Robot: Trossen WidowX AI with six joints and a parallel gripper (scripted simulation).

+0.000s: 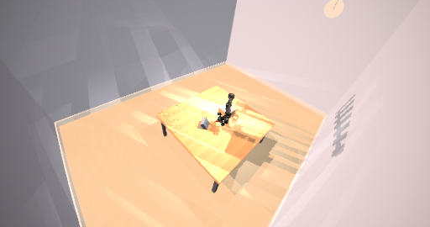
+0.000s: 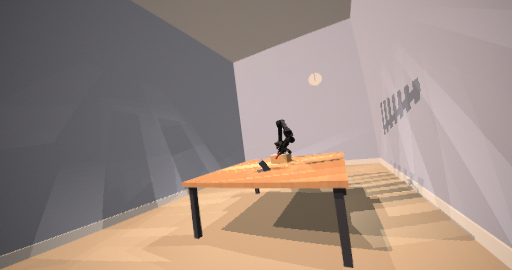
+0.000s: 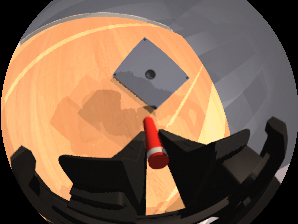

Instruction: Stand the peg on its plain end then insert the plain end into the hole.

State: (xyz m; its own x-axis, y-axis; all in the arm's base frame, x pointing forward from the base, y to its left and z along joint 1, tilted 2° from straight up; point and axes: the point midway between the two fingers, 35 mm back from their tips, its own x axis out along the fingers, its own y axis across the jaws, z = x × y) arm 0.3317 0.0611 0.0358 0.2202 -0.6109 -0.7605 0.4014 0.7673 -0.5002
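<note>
Now: the grey sloped panel 9 cm ahead of my gripper tip, 13 cm to the right of it and 7 cm below it. Round my gripper tip: red peg (1 cm behind, 1 cm to the left, 1 cm above).
</note>
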